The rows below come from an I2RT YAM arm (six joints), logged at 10 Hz.
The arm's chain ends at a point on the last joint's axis. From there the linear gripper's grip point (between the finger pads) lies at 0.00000 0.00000 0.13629 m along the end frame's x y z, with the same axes.
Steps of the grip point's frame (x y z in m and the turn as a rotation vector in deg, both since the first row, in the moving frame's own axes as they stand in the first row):
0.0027, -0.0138, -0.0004, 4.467, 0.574, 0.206
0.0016, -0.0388, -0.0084, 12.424, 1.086, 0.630
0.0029, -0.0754, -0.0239, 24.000, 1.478, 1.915
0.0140, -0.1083, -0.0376, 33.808, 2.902, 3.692
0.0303, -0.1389, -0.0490, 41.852, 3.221, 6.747
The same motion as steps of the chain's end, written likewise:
0.0013, -0.0032, 0.0000, 4.467, 0.574, 0.206
-0.0011, -0.0095, -0.0052, 12.424, 1.086, 0.630
-0.0015, -0.0200, -0.0121, 24.000, 1.478, 1.915
0.0050, -0.0328, -0.0144, 33.808, 2.902, 3.692
0.0177, -0.0487, -0.0141, 41.852, 3.221, 6.747

